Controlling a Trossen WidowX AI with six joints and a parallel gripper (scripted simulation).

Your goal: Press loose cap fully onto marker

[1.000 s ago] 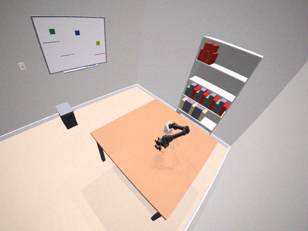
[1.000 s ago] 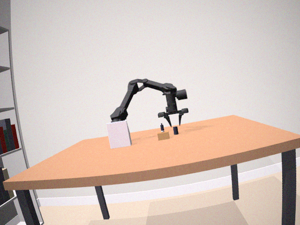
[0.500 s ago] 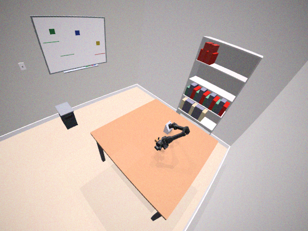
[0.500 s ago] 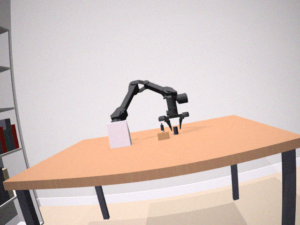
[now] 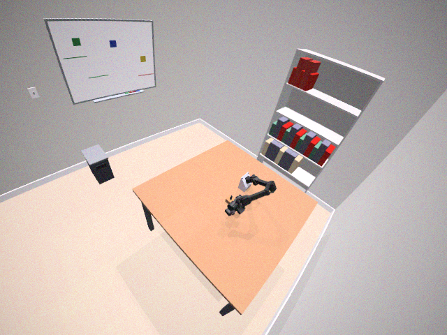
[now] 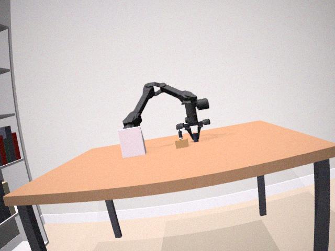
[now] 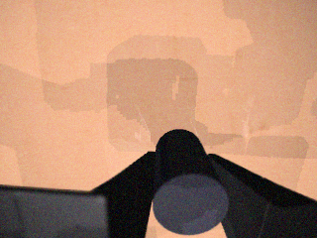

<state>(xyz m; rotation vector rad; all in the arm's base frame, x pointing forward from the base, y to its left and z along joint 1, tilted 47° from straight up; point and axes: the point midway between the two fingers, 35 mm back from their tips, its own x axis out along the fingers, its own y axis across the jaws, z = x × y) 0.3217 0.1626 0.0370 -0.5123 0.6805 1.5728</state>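
Right now my gripper tip is 70 mm past the dark marker, 110 mm to the left of it and 60 mm below it. From my gripper tip the other things lie so: tan holder block: 70 mm behind, 110 mm to the right, 10 mm above; dark cap: 10 mm above.
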